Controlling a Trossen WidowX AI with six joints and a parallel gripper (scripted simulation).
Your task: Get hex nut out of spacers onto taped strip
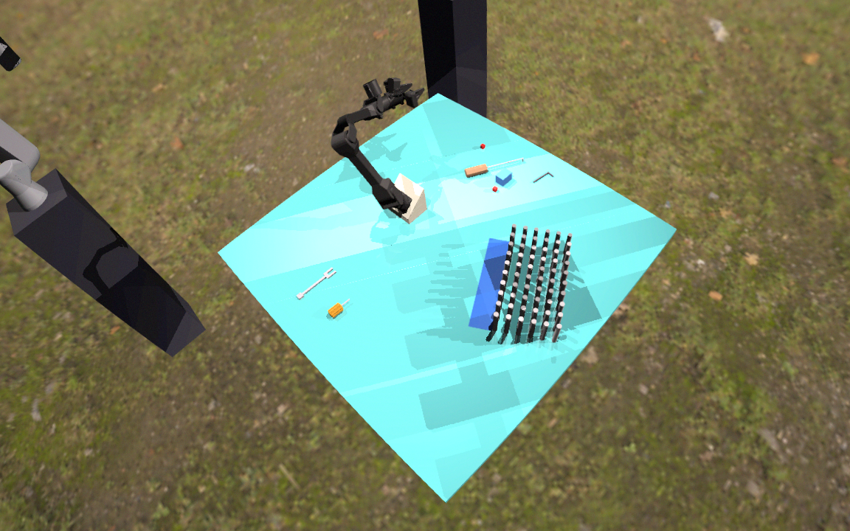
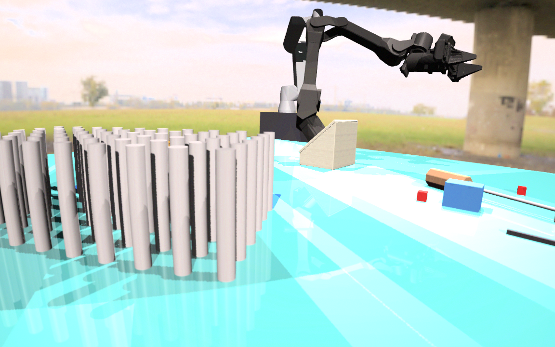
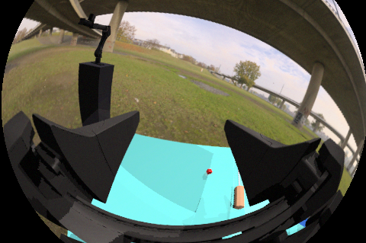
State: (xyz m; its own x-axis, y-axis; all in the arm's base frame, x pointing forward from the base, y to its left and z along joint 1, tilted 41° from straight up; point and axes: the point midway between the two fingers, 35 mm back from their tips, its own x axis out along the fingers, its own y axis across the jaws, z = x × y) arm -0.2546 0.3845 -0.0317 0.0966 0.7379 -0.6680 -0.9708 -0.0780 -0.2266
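The wooden-handled hook tool lies 360 mm ahead of my gripper tip, 290 mm below it and 90 mm to the left of it. Also, from my gripper tip: dark hex key: 540 mm ahead, 300 mm below, 180 mm to the left; blue cube: 420 mm ahead, 280 mm below, 50 mm to the left; blue taped strip: 700 mm ahead, 350 mm to the right, 300 mm below.
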